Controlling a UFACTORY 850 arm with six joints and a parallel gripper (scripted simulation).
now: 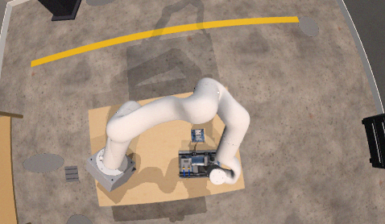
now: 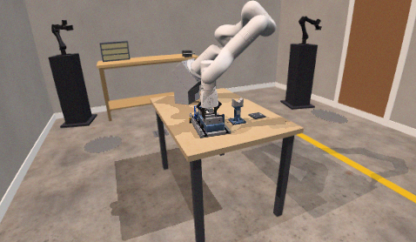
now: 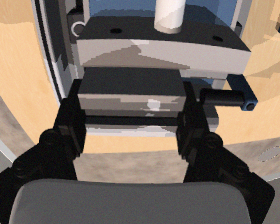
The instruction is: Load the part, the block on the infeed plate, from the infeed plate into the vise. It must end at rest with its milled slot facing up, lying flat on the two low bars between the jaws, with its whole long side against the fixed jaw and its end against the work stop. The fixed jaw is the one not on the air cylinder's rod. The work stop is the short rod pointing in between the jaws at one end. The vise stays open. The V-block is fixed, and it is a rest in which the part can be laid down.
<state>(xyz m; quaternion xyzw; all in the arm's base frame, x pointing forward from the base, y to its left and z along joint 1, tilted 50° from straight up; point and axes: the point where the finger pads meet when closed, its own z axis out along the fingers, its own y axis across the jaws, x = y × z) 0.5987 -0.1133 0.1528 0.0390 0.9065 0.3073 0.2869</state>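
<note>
Now: hand 10 mm above the part. Also, from my hand: white cylinder rod 90 mm behind, 10 mm to the left, 30 mm below; then work stop 10 mm behind, 70 mm to the left, 20 mm below; then grey vise jaw 40 mm behind, 20 mm to the left, 30 mm below.
</note>
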